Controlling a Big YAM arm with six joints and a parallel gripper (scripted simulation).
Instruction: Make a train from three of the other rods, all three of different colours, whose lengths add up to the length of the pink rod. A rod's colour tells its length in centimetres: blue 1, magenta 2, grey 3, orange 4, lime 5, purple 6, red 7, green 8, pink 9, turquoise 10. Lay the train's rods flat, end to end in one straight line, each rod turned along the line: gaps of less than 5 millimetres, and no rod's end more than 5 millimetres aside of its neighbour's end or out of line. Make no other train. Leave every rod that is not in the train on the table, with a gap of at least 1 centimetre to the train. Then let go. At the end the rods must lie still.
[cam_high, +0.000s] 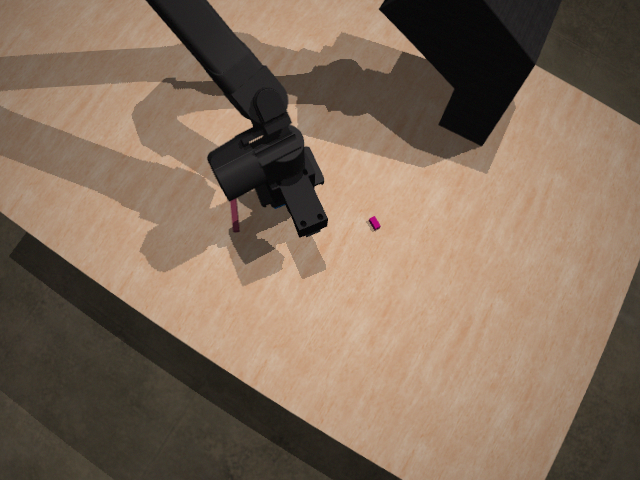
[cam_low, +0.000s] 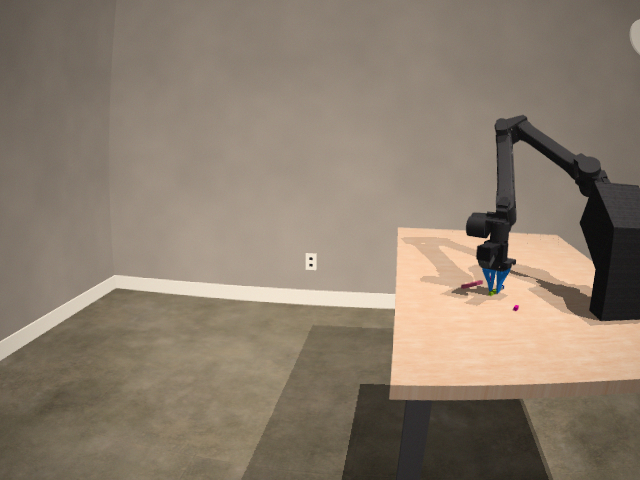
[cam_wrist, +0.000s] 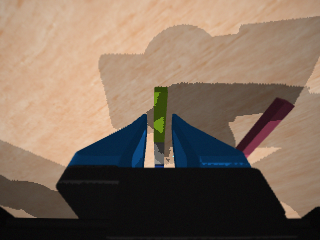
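Now: hand 10 mm above the lime rod. From my hand the other things lie so: grey rod (20 mm behind, 30 mm to the right, 10 mm below); pink rod (60 mm ahead, 70 mm to the right, 10 mm below); blue rod (30 mm behind, 50 mm to the right, 10 mm below).
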